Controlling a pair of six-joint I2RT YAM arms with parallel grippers.
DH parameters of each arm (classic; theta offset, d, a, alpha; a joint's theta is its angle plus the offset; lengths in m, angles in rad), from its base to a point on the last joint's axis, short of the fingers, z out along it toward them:
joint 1: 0 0.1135 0.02 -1.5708
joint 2: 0 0 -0.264 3.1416
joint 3: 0.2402 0 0.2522 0
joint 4: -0.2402 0 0.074 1.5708
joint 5: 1.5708 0 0 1.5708
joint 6: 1.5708 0.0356 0 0
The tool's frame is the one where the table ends.
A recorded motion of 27 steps. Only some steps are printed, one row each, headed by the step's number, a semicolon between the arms.
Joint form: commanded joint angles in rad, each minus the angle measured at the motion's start. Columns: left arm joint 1, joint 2, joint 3, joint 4, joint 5, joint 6; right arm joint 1, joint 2, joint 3, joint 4, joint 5, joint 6.
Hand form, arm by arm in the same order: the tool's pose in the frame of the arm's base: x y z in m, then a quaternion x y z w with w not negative. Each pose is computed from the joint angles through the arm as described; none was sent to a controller.
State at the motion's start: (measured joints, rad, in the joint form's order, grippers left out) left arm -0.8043 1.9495 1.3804 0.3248 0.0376 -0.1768; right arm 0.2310 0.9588 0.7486 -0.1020 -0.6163 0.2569
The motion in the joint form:
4: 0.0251 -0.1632 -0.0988 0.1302 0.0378 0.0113; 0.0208 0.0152 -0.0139 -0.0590 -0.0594 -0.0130
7: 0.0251 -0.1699 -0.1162 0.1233 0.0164 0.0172; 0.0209 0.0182 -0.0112 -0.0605 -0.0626 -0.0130
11: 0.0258 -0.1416 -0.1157 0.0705 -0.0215 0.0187; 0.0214 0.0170 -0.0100 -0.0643 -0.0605 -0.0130
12: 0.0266 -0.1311 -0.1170 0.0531 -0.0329 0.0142; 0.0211 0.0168 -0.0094 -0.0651 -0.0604 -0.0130
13: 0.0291 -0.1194 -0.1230 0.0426 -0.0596 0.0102; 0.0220 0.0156 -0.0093 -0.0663 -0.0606 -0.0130
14: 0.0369 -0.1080 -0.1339 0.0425 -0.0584 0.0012; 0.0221 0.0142 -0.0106 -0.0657 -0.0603 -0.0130
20: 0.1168 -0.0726 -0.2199 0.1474 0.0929 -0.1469; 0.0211 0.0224 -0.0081 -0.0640 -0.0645 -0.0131
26: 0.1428 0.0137 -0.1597 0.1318 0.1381 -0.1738; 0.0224 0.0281 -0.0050 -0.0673 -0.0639 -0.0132
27: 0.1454 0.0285 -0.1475 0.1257 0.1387 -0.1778; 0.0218 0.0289 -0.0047 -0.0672 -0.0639 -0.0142
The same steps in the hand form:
4: 0.3035 -0.3035 0.3000 0.24344 0.68228 -0.33772 0.60098; 0.2052 0.0758 0.2924 -0.18620 0.78572 0.39571 0.43747
7: 0.3023 -0.3012 0.2959 0.24019 0.68984 -0.32640 0.59991; 0.2056 0.0760 0.2927 -0.18682 0.78574 0.39687 0.43613
11: 0.3065 -0.3031 0.2787 0.23620 0.71964 -0.30015 0.57986; 0.2053 0.0760 0.2929 -0.18628 0.78635 0.39621 0.43586
12: 0.3080 -0.3035 0.2721 0.23359 0.73042 -0.29236 0.57135; 0.2053 0.0759 0.2931 -0.18614 0.78639 0.39611 0.43594
13: 0.3101 -0.3027 0.2640 0.22583 0.74223 -0.27863 0.56610; 0.2050 0.0760 0.2933 -0.18656 0.78625 0.39638 0.43576
14: 0.3128 -0.3007 0.2555 0.22209 0.75068 -0.27535 0.55798; 0.2047 0.0760 0.2931 -0.18661 0.78610 0.39630 0.43608
20: 0.3292 -0.2763 0.2232 0.18173 0.76605 -0.34253 0.51265; 0.2063 0.0763 0.2926 -0.18680 0.78664 0.39753 0.43390
26: 0.3486 -0.2793 0.2053 0.17542 0.77979 -0.35075 0.48799; 0.2072 0.0768 0.2922 -0.18638 0.78812 0.39753 0.43139
27: 0.3517 -0.2802 0.2023 0.17311 0.78292 -0.34981 0.48447; 0.2074 0.0767 0.2922 -0.18648 0.78819 0.39718 0.43155

